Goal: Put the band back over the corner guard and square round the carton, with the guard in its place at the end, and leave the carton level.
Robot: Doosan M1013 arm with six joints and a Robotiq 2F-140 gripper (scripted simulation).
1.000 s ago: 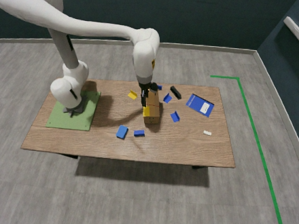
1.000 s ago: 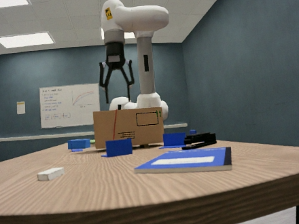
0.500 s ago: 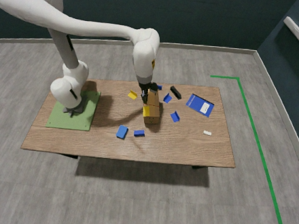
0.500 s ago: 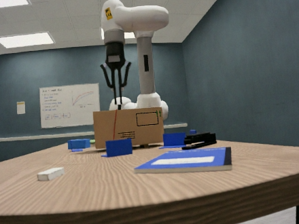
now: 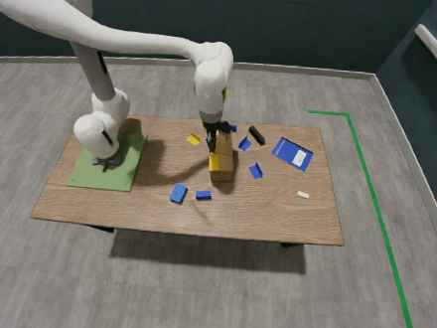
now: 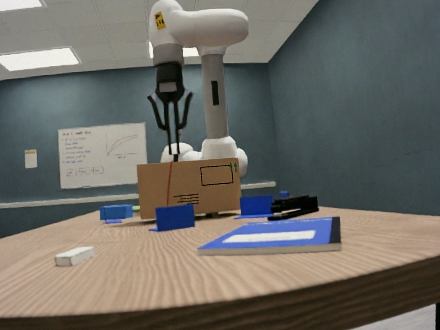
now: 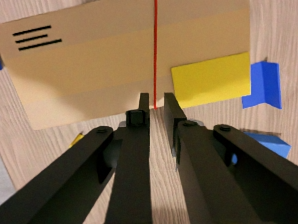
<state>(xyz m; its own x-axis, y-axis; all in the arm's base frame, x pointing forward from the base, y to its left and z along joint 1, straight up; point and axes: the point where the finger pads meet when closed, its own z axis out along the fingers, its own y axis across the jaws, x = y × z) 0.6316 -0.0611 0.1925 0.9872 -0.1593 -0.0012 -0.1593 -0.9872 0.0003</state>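
My hand is 130 mm above the brown carton, 50 mm short of it and 20 mm to the right of it. Round my hand: white eraser (500 mm ahead, 200 mm below, 170 mm to the right).
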